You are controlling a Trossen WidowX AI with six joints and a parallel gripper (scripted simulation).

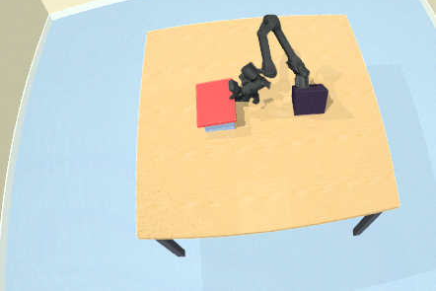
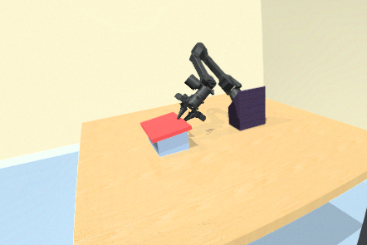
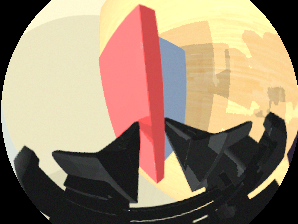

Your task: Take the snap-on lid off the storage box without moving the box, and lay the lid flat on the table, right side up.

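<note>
Now: gripper tip 8 cm short of the lid. Round my gripper tip: blue storage box 7 cm ahead, 6 cm below.
</note>
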